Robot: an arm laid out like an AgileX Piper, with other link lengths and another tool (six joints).
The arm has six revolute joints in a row. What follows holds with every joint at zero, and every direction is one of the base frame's. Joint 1 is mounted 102.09 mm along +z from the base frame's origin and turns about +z. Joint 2 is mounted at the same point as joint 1 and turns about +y. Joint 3 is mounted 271.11 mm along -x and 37.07 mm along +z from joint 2 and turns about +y. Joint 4 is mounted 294.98 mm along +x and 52.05 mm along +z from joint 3 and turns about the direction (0.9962, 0, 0.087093). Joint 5 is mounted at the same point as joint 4 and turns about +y. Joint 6 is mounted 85.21 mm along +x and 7.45 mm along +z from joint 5 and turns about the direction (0.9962, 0, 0.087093). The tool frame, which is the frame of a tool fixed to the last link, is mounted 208.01 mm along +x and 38 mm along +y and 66.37 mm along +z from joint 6; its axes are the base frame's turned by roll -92.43, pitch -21.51 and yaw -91.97 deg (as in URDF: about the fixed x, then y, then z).
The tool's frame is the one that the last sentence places.
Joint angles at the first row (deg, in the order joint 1, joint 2, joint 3, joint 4, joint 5, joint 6):
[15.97 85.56 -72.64 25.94 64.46 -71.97]
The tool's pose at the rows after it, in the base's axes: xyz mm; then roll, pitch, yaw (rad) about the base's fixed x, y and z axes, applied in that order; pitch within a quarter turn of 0, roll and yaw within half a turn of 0:
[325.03 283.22 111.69 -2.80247 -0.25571 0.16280]
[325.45 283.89 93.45 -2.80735 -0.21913 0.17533]
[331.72 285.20 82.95 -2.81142 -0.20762 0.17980]
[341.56 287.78 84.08 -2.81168 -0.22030 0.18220]
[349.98 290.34 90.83 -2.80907 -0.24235 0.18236]
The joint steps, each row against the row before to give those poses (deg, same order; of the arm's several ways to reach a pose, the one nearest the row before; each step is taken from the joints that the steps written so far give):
[0.07 2.38 -0.06 2.30 0.36 -2.11]
[0.00 2.75 0.00 0.23 -0.27 -0.95]
[0.00 2.34 -0.89 0.05 -0.60 -0.57]
[0.00 1.55 -1.98 -0.01 -0.20 -0.26]
[0.00 0.59 -1.76 0.06 -0.07 -0.10]

